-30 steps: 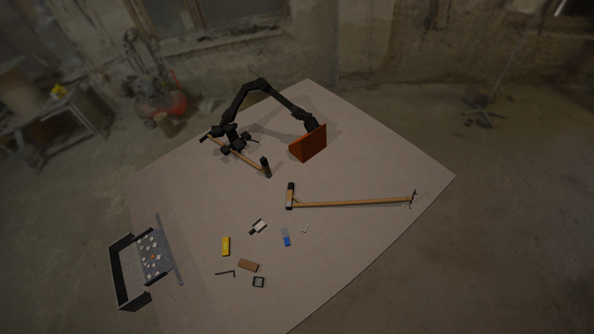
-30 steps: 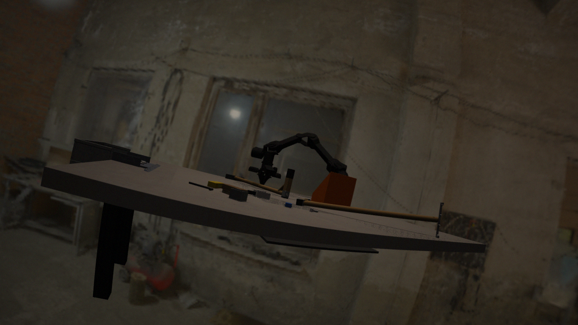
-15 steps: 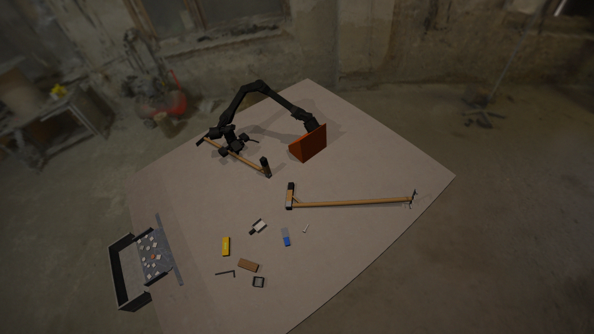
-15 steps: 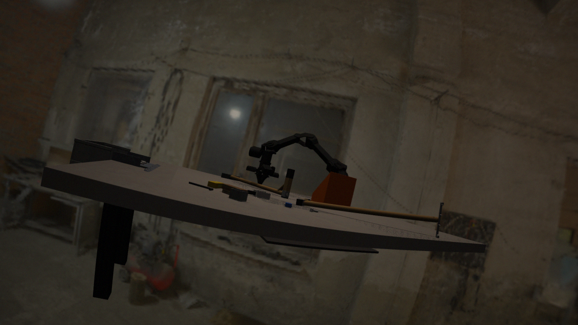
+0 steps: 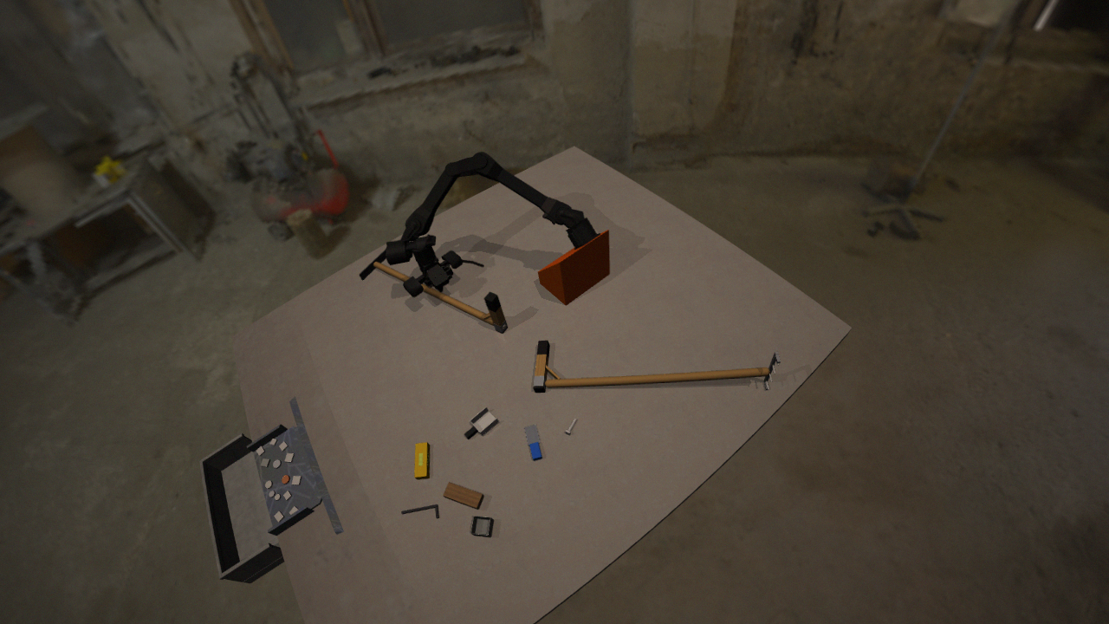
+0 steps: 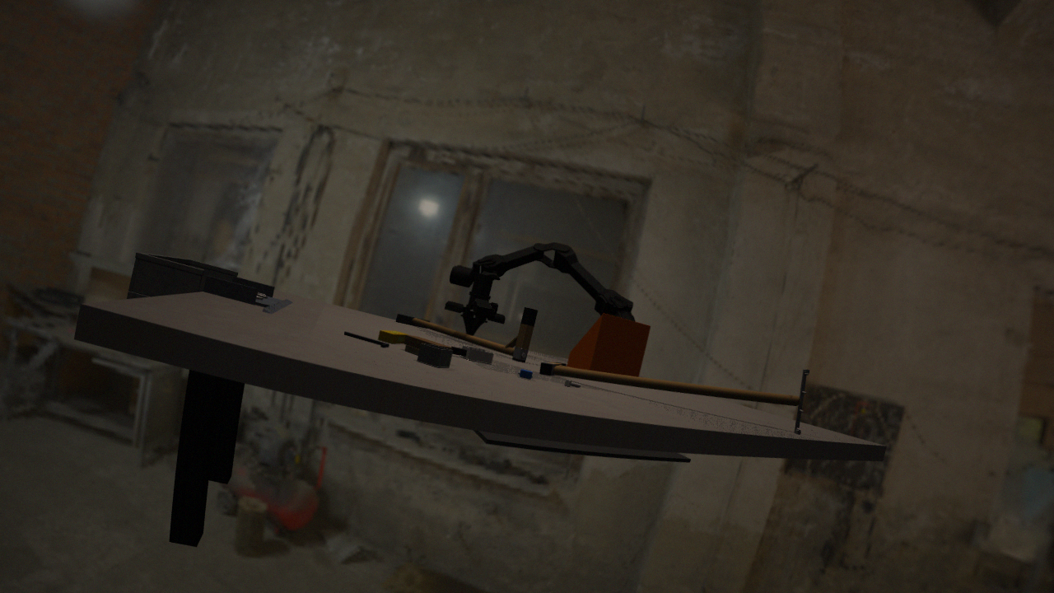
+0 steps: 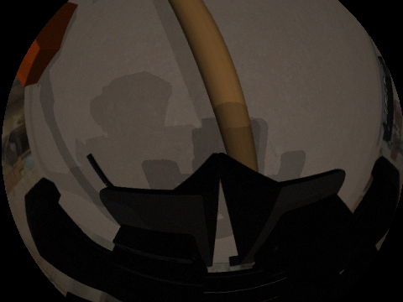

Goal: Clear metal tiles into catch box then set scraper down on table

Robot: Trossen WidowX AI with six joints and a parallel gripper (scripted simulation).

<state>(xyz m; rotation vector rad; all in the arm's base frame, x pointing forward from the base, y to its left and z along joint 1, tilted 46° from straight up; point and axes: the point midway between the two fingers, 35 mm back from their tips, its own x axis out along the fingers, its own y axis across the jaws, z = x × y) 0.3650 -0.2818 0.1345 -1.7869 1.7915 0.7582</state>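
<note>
Now: the wooden-shafted scraper 50 mm above my gripper tip, 20 mm to the right of it and 20 mm ahead of it. The rest, counted from my gripper tip: wooden block 580 mm to the left, 300 mm ahead; then yellow block 440 mm to the left, 320 mm ahead; then blue piece 580 mm to the left, 90 mm ahead, 10 mm below.
</note>
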